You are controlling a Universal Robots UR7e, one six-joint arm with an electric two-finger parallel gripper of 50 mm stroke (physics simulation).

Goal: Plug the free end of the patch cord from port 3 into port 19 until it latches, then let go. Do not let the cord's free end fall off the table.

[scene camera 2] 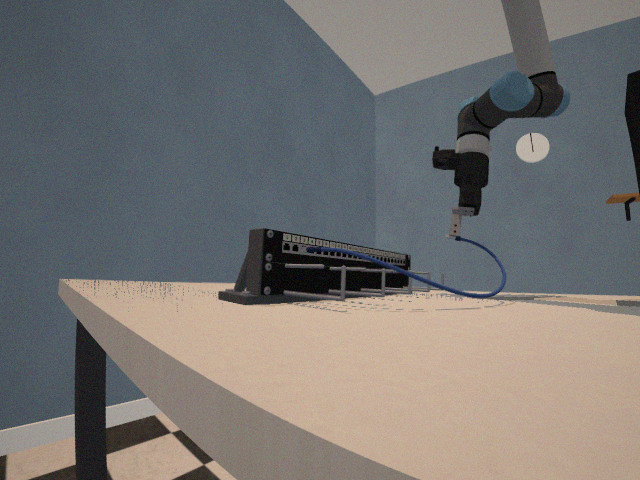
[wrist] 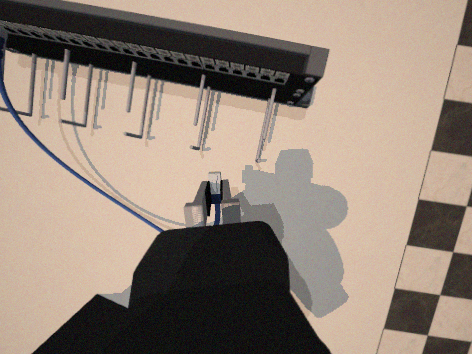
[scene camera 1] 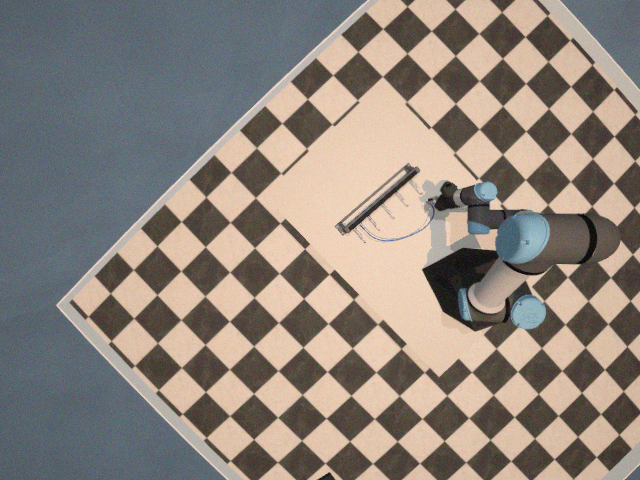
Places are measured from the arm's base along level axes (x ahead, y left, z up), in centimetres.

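Pixels of known places: gripper, between the fingertips: [scene camera 2: 454, 237] [wrist: 215, 190] [scene camera 1: 428, 202].
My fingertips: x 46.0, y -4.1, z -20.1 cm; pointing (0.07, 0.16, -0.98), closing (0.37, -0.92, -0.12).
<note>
Behind a point stands the place of what it marks.
The cord's free end, a clear plug with a blue boot [wrist: 215, 185] @(x 46.6, y -4.0, z -19.5 cm), sits between my fingertips in the wrist view. My gripper [wrist: 215, 190] @(x 46.0, y -4.1, z -20.1 cm) [scene camera 2: 454, 236] @(x 46.0, y -4.1, z -20.1 cm) [scene camera 1: 431, 200] @(x 46.0, y -4.1, z -20.1 cm) is shut on it and holds it above the table, in front of the patch panel [scene camera 1: 379, 198] @(x 61.0, y 14.3, z -23.2 cm) [scene camera 2: 310, 279] @(x 56.3, y 27.8, z -29.8 cm) [wrist: 165, 32] @(x 60.6, y 7.0, z -23.4 cm) and apart from it. In the wrist view the plug points up toward the panel's port row. The blue cord [scene camera 1: 393, 239] @(x 38.1, y 18.5, z -30.3 cm) [scene camera 2: 439, 285] @(x 38.9, y 20.3, z -29.9 cm) [wrist: 75, 170] @(x 39.4, y 20.0, z -29.9 cm) runs in a slack bow from port 3 near the panel's low-numbered end to my gripper. Port 19's label is too small to read.
Thin metal cable-guide bars [scene camera 2: 343, 283] @(x 45.6, y 31.9, z -29.9 cm) [wrist: 145, 107] @(x 53.0, y 12.3, z -31.6 cm) [scene camera 1: 387, 210] @(x 53.8, y 12.7, z -27.7 cm) stick out in several places along the front of the panel, below the ports. The pale table [scene camera 1: 310, 191] @(x 85.0, y 40.4, z -33.2 cm) [scene camera 2: 310, 361] @(x 34.0, y 46.7, z -33.2 cm) [wrist: 375, 100] @(x 66.0, y -23.6, z -33.2 cm) bears the panel. Its edge lies to the right in the wrist view.
</note>
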